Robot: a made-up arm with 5 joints. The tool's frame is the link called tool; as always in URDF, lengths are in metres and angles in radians. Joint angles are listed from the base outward. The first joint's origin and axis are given. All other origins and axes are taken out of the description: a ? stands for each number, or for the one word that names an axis. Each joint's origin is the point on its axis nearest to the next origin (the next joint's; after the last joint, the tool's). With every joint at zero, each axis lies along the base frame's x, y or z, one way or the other. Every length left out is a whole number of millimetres.
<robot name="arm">
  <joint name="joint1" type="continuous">
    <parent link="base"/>
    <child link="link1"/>
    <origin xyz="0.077 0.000 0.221" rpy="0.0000 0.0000 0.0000"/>
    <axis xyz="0 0 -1"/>
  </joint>
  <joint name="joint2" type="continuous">
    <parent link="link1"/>
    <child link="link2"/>
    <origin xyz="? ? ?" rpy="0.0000 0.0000 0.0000"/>
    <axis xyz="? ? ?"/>
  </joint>
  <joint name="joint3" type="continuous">
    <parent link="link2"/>
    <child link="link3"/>
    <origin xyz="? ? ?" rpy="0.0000 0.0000 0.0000"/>
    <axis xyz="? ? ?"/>
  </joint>
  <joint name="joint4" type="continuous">
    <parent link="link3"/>
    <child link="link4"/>
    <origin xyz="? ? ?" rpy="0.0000 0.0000 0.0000"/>
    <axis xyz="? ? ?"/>
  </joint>
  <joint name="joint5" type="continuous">
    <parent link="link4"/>
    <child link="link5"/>
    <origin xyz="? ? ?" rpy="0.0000 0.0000 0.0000"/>
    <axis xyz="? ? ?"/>
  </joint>
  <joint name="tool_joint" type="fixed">
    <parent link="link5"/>
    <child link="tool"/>
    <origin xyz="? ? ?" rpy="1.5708 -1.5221 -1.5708"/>
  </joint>
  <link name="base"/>
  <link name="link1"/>
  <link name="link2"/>
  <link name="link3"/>
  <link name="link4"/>
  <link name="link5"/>
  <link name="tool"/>
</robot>
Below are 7 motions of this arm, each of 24 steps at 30 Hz.
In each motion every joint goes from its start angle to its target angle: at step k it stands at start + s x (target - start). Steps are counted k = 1, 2, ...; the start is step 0. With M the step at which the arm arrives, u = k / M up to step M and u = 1 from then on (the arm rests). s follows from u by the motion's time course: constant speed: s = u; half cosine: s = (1 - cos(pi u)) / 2; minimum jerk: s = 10 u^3 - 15 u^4 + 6 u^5.
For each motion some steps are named. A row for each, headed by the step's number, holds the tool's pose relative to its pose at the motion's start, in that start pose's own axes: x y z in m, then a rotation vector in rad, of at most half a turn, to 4 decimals.
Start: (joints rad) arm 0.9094 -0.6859 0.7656 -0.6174 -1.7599
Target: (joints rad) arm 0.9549 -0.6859 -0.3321 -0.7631 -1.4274
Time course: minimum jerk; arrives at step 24
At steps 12, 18, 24:
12: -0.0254 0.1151 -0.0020 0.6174 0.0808 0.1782
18: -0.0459 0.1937 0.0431 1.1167 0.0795 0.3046
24: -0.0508 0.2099 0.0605 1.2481 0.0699 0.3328

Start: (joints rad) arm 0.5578 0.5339 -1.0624 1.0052 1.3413
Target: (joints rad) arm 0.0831 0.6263 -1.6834 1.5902 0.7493
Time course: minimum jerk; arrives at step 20
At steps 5, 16, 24:
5: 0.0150 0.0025 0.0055 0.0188 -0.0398 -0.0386
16: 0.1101 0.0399 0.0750 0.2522 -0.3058 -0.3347
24: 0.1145 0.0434 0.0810 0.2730 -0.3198 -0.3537

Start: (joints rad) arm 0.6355 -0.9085 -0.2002 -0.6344 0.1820
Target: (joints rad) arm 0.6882 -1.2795 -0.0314 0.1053 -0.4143
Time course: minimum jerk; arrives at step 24
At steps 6, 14, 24:
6: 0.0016 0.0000 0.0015 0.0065 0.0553 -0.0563
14: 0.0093 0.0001 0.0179 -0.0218 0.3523 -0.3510
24: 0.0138 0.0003 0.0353 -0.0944 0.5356 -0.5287

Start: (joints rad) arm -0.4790 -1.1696 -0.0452 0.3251 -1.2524
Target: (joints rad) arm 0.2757 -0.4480 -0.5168 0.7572 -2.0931
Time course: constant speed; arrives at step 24
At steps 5, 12, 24:
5: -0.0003 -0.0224 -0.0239 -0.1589 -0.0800 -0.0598
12: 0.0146 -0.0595 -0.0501 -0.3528 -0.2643 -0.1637
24: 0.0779 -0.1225 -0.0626 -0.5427 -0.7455 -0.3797

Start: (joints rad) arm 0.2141 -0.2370 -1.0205 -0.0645 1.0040
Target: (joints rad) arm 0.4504 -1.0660 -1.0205 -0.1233 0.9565
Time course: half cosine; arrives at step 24
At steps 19, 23, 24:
19: 0.1629 -0.1660 0.1171 -0.6179 -0.4972 0.1748
23: 0.1806 -0.1744 0.1399 -0.6777 -0.5618 0.1944
24: 0.1814 -0.1747 0.1409 -0.6803 -0.5646 0.1952

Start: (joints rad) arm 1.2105 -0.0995 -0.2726 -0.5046 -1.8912
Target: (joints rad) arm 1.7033 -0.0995 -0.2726 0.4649 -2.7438
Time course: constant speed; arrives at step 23
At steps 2, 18, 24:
2: 0.0119 -0.0043 0.0001 -0.0661 -0.0597 -0.0423
18: 0.1083 -0.0174 0.0344 -0.3498 -0.7544 -0.4404
24: 0.1335 -0.0134 0.0560 -0.3308 -1.0233 -0.5749

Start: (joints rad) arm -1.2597 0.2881 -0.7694 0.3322 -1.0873
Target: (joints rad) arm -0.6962 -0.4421 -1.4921 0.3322 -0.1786
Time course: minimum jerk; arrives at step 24
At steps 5, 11, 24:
5: 0.0191 0.0169 0.0101 0.0679 -0.0739 0.0657
11: 0.0942 0.1041 0.1032 0.3707 -0.5389 0.4764
24: 0.0579 0.1904 0.3092 0.6238 -1.4375 1.1993

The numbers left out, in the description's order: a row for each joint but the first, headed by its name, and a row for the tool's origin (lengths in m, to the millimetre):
joint2: xyz 0.023 0.014 0.000, axis 0 1 0
joint3: xyz 0.035 0.000 0.140, axis 0 1 0
joint4: xyz 0.121 0.000 0.005, axis 0 1 0
joint5: xyz 0.095 0.000 0.000, axis -1 0 0
tool: xyz 0.000 0.000 0.000

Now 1 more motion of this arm.
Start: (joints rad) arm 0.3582 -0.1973 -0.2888 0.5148 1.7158
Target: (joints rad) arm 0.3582 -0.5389 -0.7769 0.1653 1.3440
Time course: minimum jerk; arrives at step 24
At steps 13, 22, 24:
13: -0.0094 -0.0973 0.0906 -0.6825 -0.0076 -0.2064
22: -0.0130 -0.1346 0.1865 -1.1746 -0.1044 -0.3263
24: -0.0130 -0.1349 0.1878 -1.1806 -0.1061 -0.3275

